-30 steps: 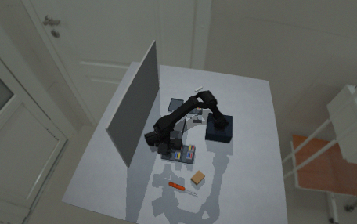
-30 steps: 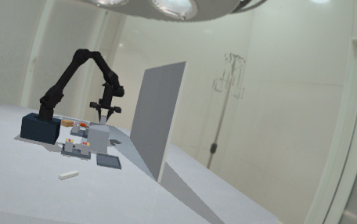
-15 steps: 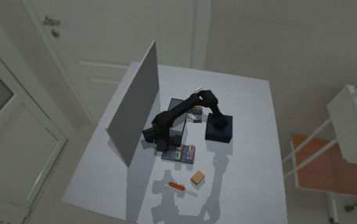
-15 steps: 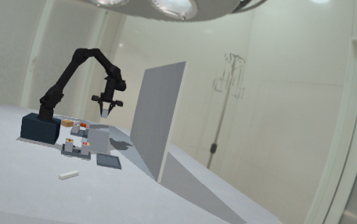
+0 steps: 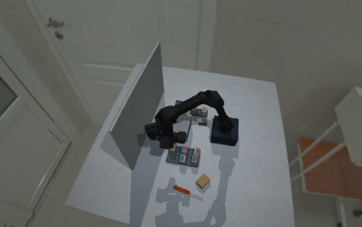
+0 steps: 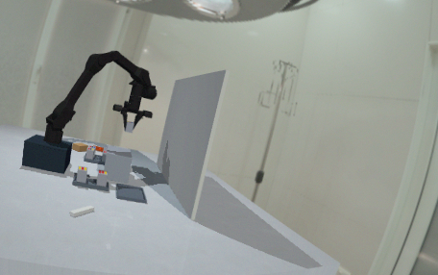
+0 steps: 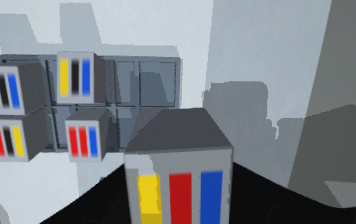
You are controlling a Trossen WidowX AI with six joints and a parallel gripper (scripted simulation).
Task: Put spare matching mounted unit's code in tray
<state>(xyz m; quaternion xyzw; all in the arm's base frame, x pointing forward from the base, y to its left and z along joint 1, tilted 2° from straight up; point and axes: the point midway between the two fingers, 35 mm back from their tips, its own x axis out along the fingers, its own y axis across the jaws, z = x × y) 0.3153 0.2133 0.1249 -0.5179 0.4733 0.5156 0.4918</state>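
Now: the shallow grey tray 400 mm to the right of my gripper tip, 160 mm below it and 10 mm ahead of it. From my gripper tip the other things lie so: cardboard box: 230 mm behind, 150 mm below, 120 mm to the left; upright grey panel: 200 mm to the right, 200 mm ahead, 60 mm above.
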